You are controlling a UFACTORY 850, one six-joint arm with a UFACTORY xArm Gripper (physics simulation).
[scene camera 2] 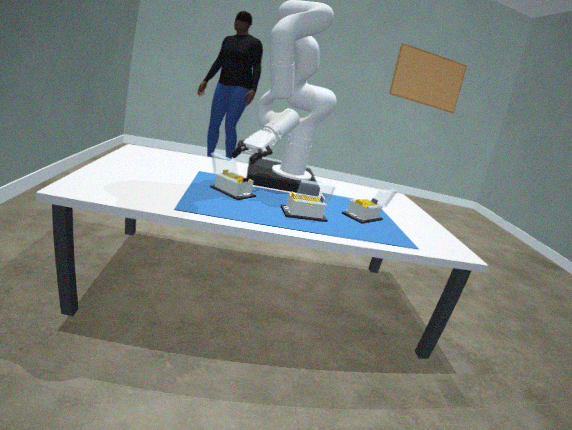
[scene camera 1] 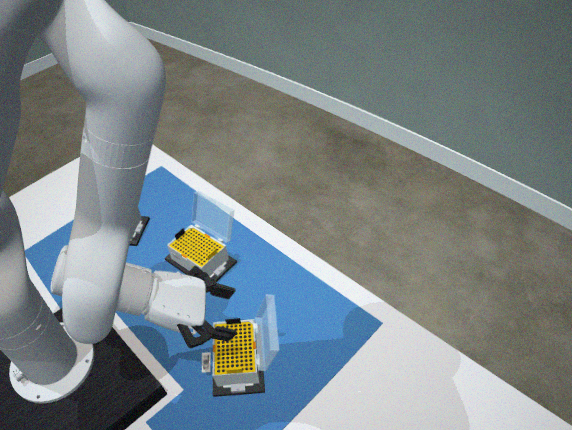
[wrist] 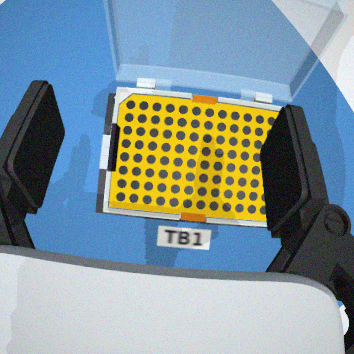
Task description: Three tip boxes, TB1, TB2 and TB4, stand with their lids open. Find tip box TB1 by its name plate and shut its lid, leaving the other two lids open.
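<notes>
Tip box TB1 (scene camera 1: pixel 237 357) (scene camera 2: pixel 233 186) (wrist: pixel 150 160) has a yellow, holed rack. Its plate (wrist: pixel 183 237) reads TB1. Its clear lid (scene camera 1: pixel 269 335) (scene camera 2: pixel 223 164) (wrist: pixel 200 45) stands open on the side away from the plate. My gripper (scene camera 1: pixel 232 312) (scene camera 2: pixel 248 154) (wrist: pixel 163 113) is open and empty above the TB1 area, with one finger over one end of the rack in the wrist view. The middle box, TB4 (scene camera 1: pixel 196 247) (scene camera 2: pixel 306 206), has its lid (scene camera 1: pixel 213 217) open. TB2 (scene camera 2: pixel 365 209) also has its lid (scene camera 2: pixel 386 198) open; the arm hides most of it in scene camera 1.
The boxes stand on a blue mat (scene camera 1: pixel 310 320) (scene camera 2: pixel 380 237) on a white table (scene camera 1: pixel 385 370) (scene camera 2: pixel 445 245). The black robot base plate (scene camera 1: pixel 125 385) is close to the mat's edge. The arm (scene camera 1: pixel 105 200) spans the mat's left part in scene camera 1. A person (scene camera 2: pixel 241 60) stands behind the table.
</notes>
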